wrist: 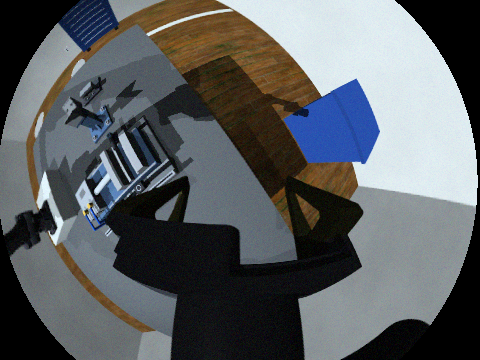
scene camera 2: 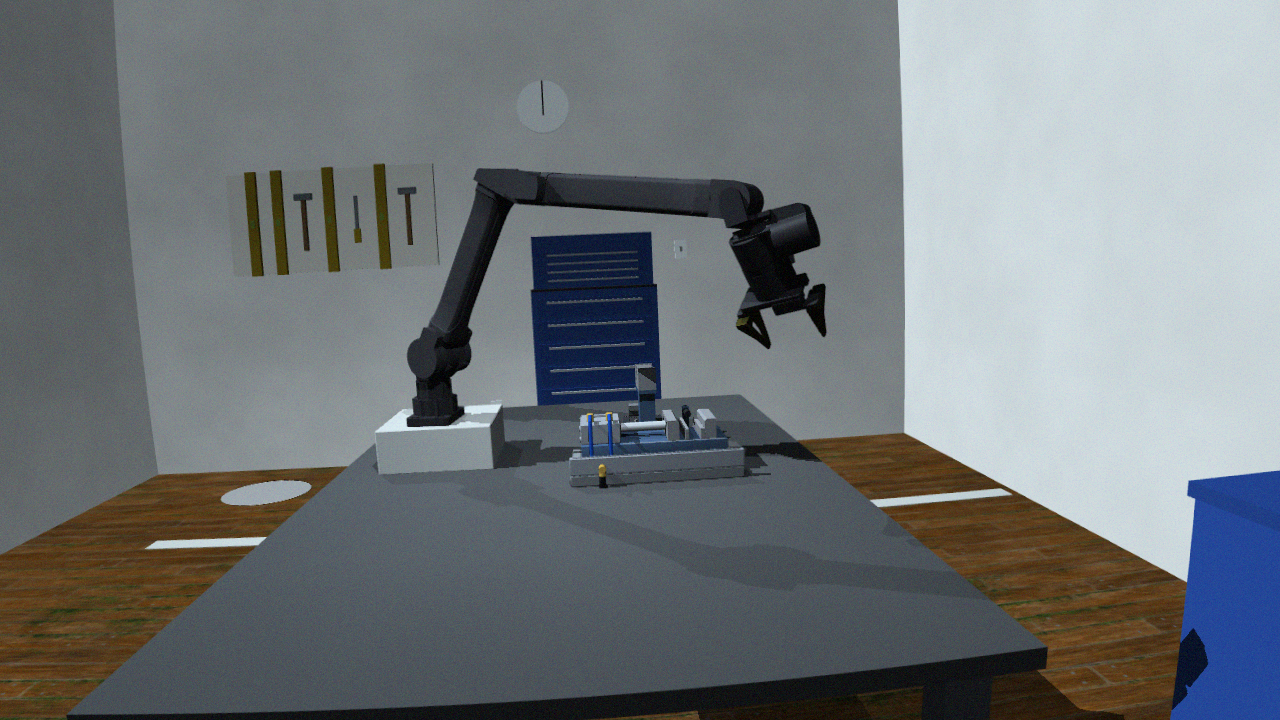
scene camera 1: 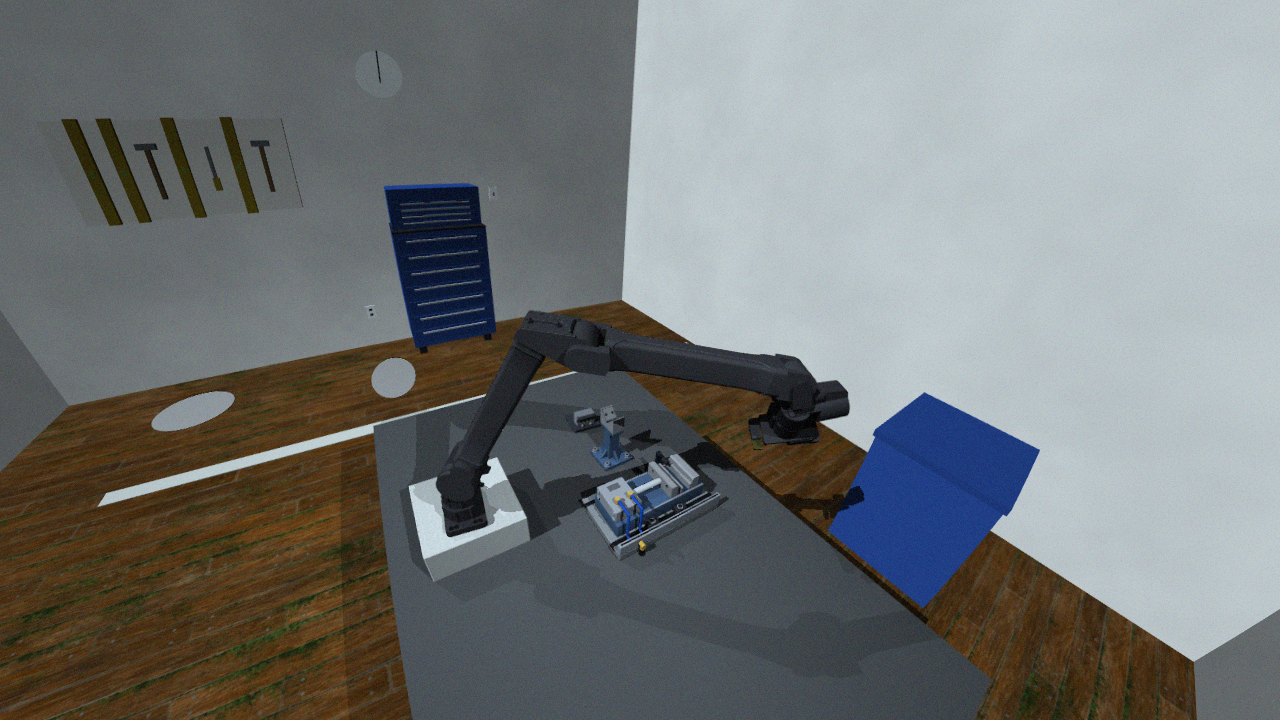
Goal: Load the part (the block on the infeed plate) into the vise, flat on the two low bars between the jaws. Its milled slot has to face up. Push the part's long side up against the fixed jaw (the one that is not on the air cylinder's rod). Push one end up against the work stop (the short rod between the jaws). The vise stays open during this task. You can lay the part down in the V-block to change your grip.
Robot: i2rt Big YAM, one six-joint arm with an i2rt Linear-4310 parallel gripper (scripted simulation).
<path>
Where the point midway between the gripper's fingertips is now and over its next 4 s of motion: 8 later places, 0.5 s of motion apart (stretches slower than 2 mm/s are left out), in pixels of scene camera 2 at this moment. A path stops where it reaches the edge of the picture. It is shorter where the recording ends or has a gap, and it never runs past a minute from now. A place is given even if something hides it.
My gripper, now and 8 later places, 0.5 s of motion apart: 796, 341; 780, 326; 723, 329; 645, 325; 638, 325; 637, 326; 637, 330; 638, 338; 638, 350
</path>
